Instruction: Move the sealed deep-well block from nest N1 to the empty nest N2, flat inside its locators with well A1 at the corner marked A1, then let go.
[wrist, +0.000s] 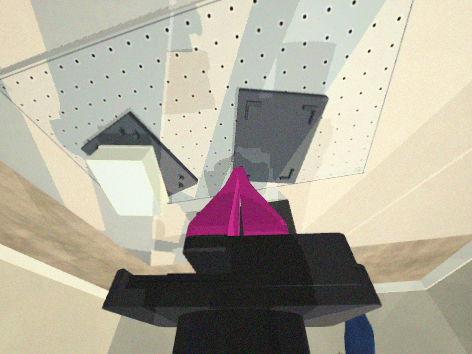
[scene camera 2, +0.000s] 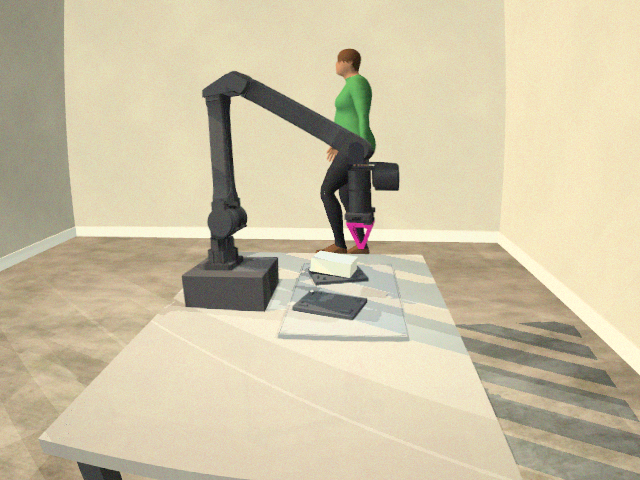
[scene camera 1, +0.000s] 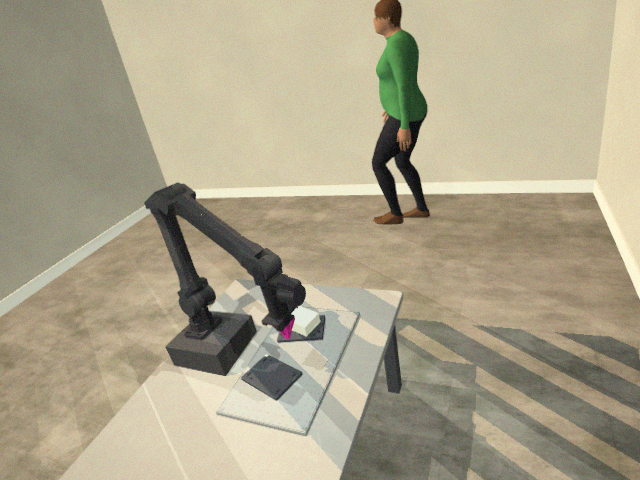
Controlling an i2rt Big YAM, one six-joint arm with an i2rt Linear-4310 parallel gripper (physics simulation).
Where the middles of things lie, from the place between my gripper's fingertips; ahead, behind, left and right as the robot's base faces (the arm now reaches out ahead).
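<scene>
With the white block (scene camera 2: 325, 262) as my reference, my hand is 90 mm beyond it and 200 mm to the right of it, and it is also 110 mm above the block.
</scene>
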